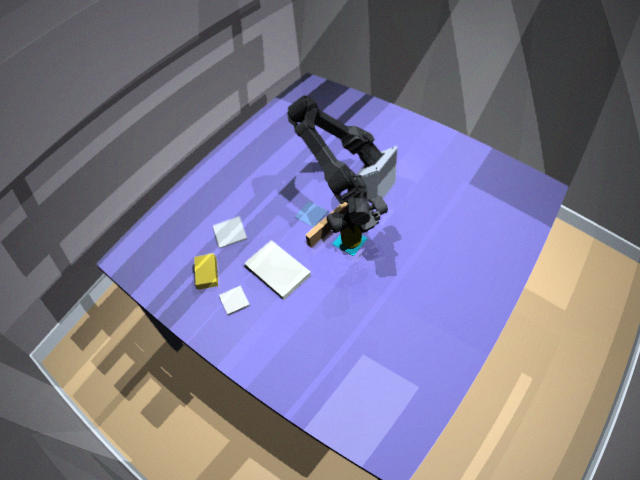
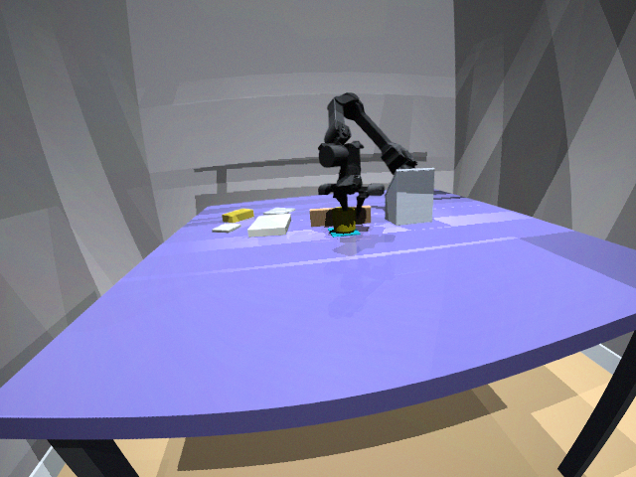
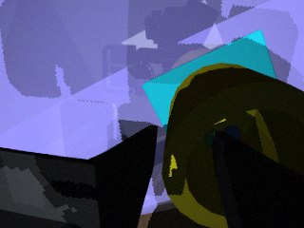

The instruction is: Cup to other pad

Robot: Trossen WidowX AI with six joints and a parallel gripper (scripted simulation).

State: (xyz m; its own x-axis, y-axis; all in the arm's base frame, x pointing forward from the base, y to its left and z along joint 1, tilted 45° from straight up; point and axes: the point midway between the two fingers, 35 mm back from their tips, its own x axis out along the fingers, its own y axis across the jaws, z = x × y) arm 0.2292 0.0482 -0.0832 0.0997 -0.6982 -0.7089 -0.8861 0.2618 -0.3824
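My gripper tip is 2 cm short of the yellow cup, 1 cm to the left of it and 1 cm above it. The rest, counted from my gripper tip: wooden bar: 2 cm ahead, 10 cm to the right, 3 cm below; cyan pad: 3 cm ahead, 1 cm to the right, 5 cm below; dark blue marble: 3 cm ahead, 2 cm to the right, 3 cm below.
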